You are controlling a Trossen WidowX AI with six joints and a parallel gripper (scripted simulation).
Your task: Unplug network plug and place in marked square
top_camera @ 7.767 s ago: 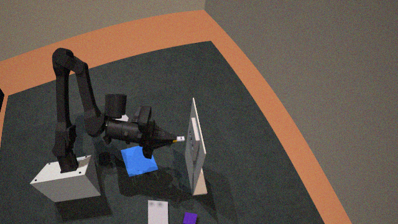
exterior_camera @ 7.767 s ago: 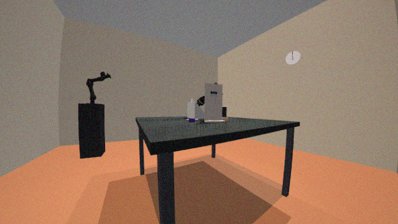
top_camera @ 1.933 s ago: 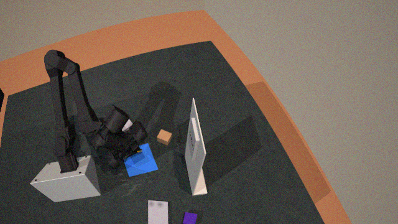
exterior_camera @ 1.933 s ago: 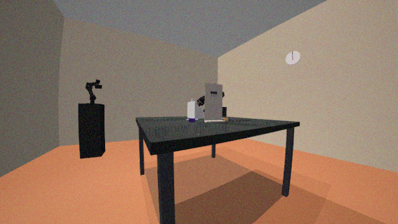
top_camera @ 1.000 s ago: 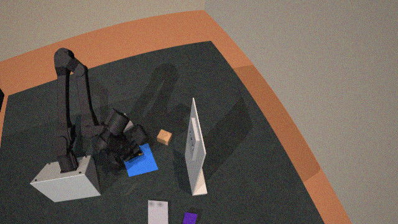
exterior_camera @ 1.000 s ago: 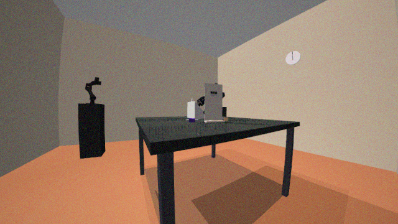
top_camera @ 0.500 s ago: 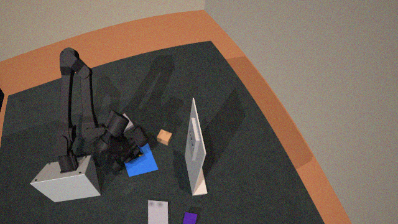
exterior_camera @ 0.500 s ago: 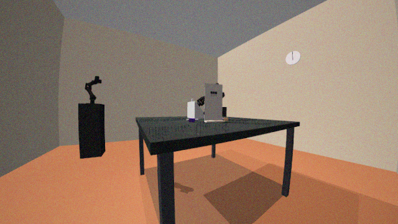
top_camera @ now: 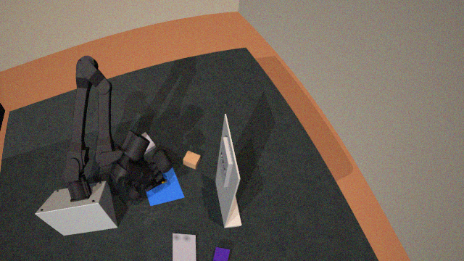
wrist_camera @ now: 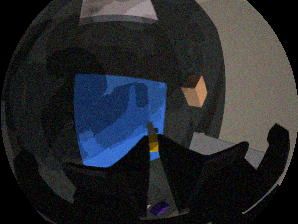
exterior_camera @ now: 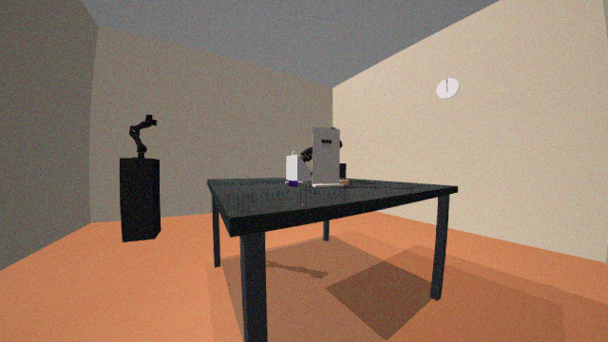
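Now: gripper tip 30 mm above the blue marked square and 10 mm past it. Round my gripper tip: network plug (right at my gripper tip); then white panel (160 mm ahead, 120 mm above, 110 mm to the right).
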